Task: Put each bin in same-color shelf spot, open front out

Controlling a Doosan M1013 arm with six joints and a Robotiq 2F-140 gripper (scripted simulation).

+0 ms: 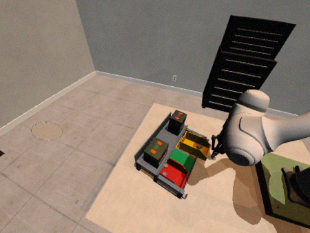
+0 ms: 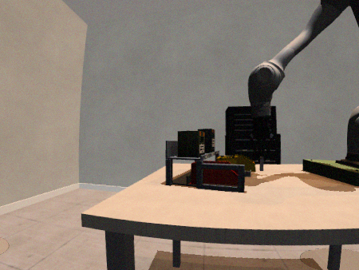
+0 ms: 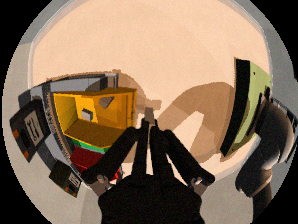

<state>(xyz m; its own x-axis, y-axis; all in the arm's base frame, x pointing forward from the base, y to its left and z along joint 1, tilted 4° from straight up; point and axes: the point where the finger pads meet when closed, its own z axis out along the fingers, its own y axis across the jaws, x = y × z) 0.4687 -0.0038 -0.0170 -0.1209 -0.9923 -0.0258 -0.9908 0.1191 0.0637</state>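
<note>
Right now my hand is 12 cm short of the yellow bin and 1 cm to the left of it. Also, from my hand: dark box (26 cm ahead, 11 cm above, 4 cm to the right); red bin (21 cm to the left, 20 cm ahead, 1 cm below).
</note>
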